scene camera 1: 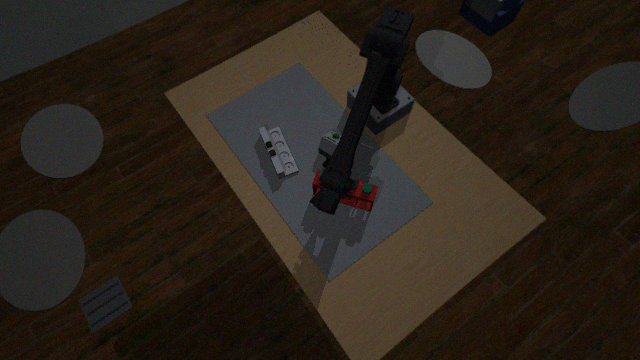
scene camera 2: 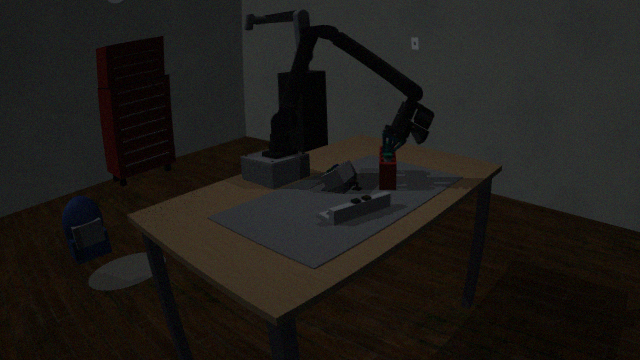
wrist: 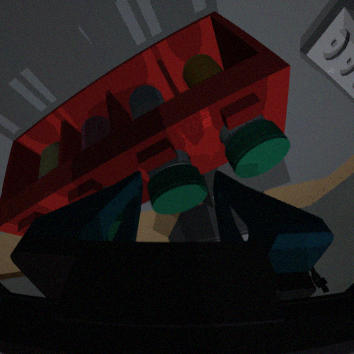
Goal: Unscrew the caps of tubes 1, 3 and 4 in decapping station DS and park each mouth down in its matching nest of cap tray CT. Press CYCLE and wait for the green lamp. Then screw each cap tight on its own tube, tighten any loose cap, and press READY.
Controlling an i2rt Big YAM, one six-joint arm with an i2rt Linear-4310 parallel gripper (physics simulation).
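Where they show: gripper, fingertip midpoint: (scene camera 2: 386, 154) (wrist: 177, 178); arm's base, link origin: (scene camera 1: 381, 99) (scene camera 2: 280, 154).
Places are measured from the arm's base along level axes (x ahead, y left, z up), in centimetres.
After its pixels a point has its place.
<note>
The red decapping station (scene camera 1: 372, 199) @(x 30.3, y 31.1, z 1.0 cm) (scene camera 2: 388, 178) @(x 41.0, y 12.3, z -4.3 cm) (wrist: 272, 85) @(x 42.0, y 14.3, z 0.9 cm) stands on the mat. Through its openings in the wrist view show amber (wrist: 201, 70) @(x 40.0, y 15.8, z -4.2 cm), grey-blue (wrist: 146, 100) @(x 37.3, y 19.5, z -4.3 cm), purple (wrist: 95, 131) @(x 34.4, y 23.4, z -4.5 cm) and yellow-green (wrist: 49, 159) @(x 31.3, y 27.7, z -4.7 cm) tube parts; tube numbers are unreadable. Green caps show at the right end (wrist: 257, 150) @(x 39.8, y 15.7, z 3.6 cm) and second from it (wrist: 178, 192) @(x 36.9, y 19.4, z 3.6 cm); a third is mostly behind a finger. My gripper (scene camera 2: 389, 152) @(x 35.6, y 18.6, z 1.9 cm) (wrist: 177, 178) @(x 35.6, y 18.6, z 1.9 cm) is open, its fingers on either side of the second cap, not clamped. The white cap tray (scene camera 1: 279, 151) @(x 43.2, y -8.8, z -7.5 cm) (scene camera 2: 360, 209) @(x 47.1, y -11.2, z -6.1 cm) (wrist: 345, 55) @(x 43.3, y -4.0, z -7.5 cm) shows no caps in its nests in scene camera 1.
A grey sloped control box (scene camera 1: 327, 144) @(x 28.4, y 2.9, z -1.8 cm) (scene camera 2: 341, 175) @(x 29.4, y 0.9, z -2.5 cm) with a green button (scene camera 1: 336, 136) @(x 23.7, y 2.3, z -1.5 cm) stands between the station and the arm's base (scene camera 1: 387, 117) @(x 3.2, y 7.7, z -0.8 cm) (scene camera 2: 275, 170) @(x 8.0, y -9.8, z -2.1 cm). Small dark green (scene camera 1: 269, 144) @(x 45.5, y -11.2, z -3.2 cm) and amber (scene camera 1: 272, 152) @(x 46.5, y -7.6, z -3.2 cm) lamps sit on the tray's back wall, neither plainly lit.
</note>
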